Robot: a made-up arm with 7 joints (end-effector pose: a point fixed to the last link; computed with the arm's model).
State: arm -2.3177 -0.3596 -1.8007 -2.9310 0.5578 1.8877 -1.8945
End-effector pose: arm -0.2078 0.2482 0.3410 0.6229 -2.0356 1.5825
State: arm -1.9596 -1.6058 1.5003 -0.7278 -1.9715 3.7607 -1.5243
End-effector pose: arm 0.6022 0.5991 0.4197 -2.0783 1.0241 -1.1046
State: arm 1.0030 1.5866 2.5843 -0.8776 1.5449 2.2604 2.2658
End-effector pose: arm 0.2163 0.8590 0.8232 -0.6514 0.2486 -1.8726
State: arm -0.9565 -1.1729 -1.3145 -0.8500 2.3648 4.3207 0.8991
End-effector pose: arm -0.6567 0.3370 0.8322 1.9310 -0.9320 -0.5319
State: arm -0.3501 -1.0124 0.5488 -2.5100 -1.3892 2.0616 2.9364
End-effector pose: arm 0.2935 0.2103 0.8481 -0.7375 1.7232 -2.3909
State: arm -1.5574 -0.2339 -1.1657 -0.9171 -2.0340 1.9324 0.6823
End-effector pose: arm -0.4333 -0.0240 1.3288 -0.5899 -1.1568 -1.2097
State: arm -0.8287 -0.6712 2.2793 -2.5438 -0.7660 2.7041 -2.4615
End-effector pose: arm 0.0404 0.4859 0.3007 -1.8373 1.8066 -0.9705
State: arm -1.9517 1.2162 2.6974 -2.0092 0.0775 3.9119 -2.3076
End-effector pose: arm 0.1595 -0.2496 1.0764 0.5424 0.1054 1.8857
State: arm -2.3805 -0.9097 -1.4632 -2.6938 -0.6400 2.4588 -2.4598
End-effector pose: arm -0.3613 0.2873 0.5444 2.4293 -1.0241 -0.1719
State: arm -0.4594 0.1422 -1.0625 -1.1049 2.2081 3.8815 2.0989
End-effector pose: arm 0.0567 -0.4905 1.1119 1.6342 -0.0916 -0.7303
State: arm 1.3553 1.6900 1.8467 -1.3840 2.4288 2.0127 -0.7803
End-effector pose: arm -0.4675 0.7145 0.5627 -0.4184 1.1422 2.0748
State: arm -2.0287 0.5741 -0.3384 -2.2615 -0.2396 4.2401 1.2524
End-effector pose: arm -0.3780 -0.4089 0.4331 0.0170 -1.9984 1.3989
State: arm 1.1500 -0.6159 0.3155 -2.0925 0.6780 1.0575 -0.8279
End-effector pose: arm -0.0483 0.4138 0.9710 -0.9797 -2.5208 0.7790
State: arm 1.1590 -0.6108 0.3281 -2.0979 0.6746 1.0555 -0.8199
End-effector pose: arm -0.0579 0.4169 0.9645 -0.9770 -2.5350 0.8049
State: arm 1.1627 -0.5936 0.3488 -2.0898 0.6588 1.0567 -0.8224
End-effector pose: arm -0.0688 0.4246 0.9598 -0.9660 -2.5654 0.8222
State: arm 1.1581 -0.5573 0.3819 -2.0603 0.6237 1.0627 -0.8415
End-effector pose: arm -0.0818 0.4397 0.9579 -0.9383 -2.6199 0.8259
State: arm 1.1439 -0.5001 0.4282 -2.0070 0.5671 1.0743 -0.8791
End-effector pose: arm -0.0963 0.4627 0.9591 -0.8860 -2.6986 0.8133
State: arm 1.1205 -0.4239 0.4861 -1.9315 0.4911 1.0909 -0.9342
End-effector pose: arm -0.1109 0.4923 0.9631 -0.8012 -2.7942 0.7838
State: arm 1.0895 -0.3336 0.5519 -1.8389 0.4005 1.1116 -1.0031
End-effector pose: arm -0.1228 0.5261 0.9699 -0.6826 -2.8934 0.7369
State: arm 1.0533 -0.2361 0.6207 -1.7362 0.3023 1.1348 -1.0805
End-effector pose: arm -0.1291 0.5606 0.9796 -0.5388 -2.9815 0.6728
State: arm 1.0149 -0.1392 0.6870 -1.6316 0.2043 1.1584 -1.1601
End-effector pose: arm -0.1271 0.5929 0.9920 -0.3881 -3.0481 0.5944
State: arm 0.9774 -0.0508 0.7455 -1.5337 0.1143 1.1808 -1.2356
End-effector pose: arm -0.1164 0.6203 1.0060 0.2517 3.0892 -0.5080
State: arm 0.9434 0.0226 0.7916 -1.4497 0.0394 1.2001 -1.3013
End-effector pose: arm -0.0986 0.6415 1.0199 0.1459 3.1055 -0.4236
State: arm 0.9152 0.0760 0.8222 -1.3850 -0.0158 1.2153 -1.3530
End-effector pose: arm -0.0779 0.6557 1.0322 0.0784 3.1179 -0.3525
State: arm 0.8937 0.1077 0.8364 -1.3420 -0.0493 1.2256 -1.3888
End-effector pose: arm -0.0581 0.6634 1.0418 0.0474 3.1263 -0.3006
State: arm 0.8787 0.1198 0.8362 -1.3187 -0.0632 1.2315 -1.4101
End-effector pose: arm -0.0417 0.6659 1.0490 -0.0449 -3.1281 0.2672
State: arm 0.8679 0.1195 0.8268 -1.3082 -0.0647 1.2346 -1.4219
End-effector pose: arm -0.0281 0.6652 1.0545 -0.0600 -3.1274 0.2464
